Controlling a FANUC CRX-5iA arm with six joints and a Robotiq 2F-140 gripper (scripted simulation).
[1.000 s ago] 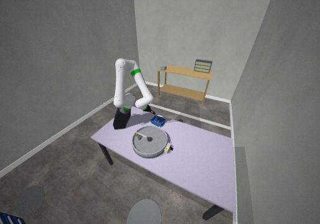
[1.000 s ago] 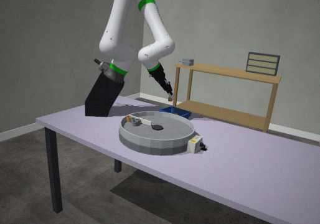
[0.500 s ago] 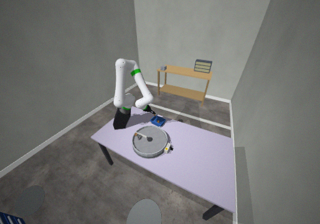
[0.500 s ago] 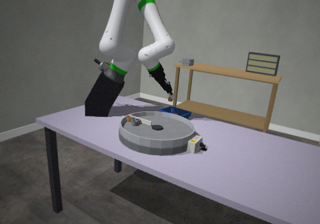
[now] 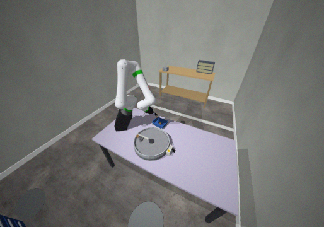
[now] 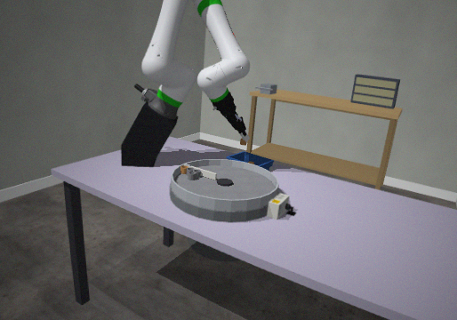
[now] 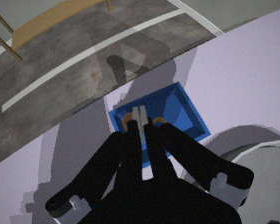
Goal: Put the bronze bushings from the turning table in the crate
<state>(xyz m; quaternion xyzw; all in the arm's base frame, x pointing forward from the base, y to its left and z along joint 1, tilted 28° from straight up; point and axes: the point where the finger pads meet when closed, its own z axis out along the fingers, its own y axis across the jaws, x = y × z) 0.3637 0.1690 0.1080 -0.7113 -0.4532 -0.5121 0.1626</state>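
My gripper is now 4 cm short of the blue crate, 1 cm to the right of it and 14 cm above it. Round my hand: round grey turning table 8 cm ahead, 36 cm to the right, 11 cm below.
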